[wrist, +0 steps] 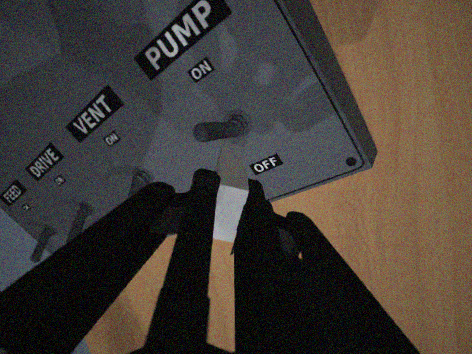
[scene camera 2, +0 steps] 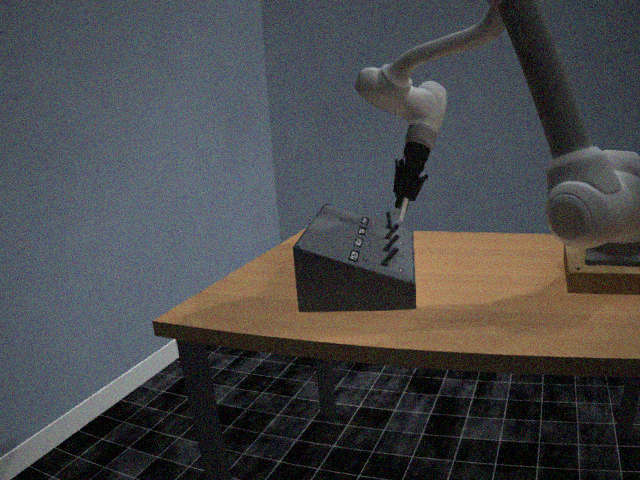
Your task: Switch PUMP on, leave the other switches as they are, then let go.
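Pixels of known places: gripper, fingertip midpoint: (wrist: 227,163) (scene camera 2: 396,220); arm's base, link origin: (scene camera 2: 616,256).
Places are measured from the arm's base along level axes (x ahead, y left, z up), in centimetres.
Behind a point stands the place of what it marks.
The dark sloped switch box (scene camera 2: 356,284) @(z 1.1, x 59.5, y 35.1 cm) (wrist: 320,135) @(z 1.9, x 64.7, y -13.5 cm) stands on the table. The PUMP lever (scene camera 2: 389,220) @(z 5.5, x 66.0, y -7.4 cm) (wrist: 217,131) @(z 7.0, x 66.3, y -8.4 cm) is the farthest in the scene view and leans toward its ON label (wrist: 201,70) @(z 4.7, x 70.6, y -6.6 cm), the opposite way from the other levers. The VENT lever (scene camera 2: 391,230) @(z 5.4, x 61.7, y 3.8 cm) (wrist: 138,184) @(z 4.6, x 62.5, y 3.0 cm), the DRIVE lever (scene camera 2: 391,242) @(z 5.3, x 58.0, y 15.2 cm) (wrist: 79,221) @(z 5.0, x 58.6, y 14.3 cm) and the FEED lever (scene camera 2: 389,256) @(z 5.2, x 54.6, y 26.7 cm) (wrist: 43,244) @(z 5.1, x 54.6, y 25.7 cm) lean away from their name labels. My gripper (scene camera 2: 402,200) (wrist: 227,163) @(z 5.4, x 63.9, y -7.7 cm) is shut above the box's lower edge. A pale tip (scene camera 2: 404,210) (wrist: 230,212) juts beyond the fingers close to the PUMP lever; contact is unclear.
The wooden table (scene camera 2: 491,320) @(z -5.4, x 29.5, y 34.1 cm) (wrist: 415,225) @(z -5.4, x 54.7, y -19.2 cm) extends around the box. The arm's base (scene camera 2: 602,276) @(z -1.0, x 4.7, y 14.4 cm) stands at the right. A blue-grey wall (scene camera 2: 139,155) rises at the left. The box's raised side faces left in the scene view.
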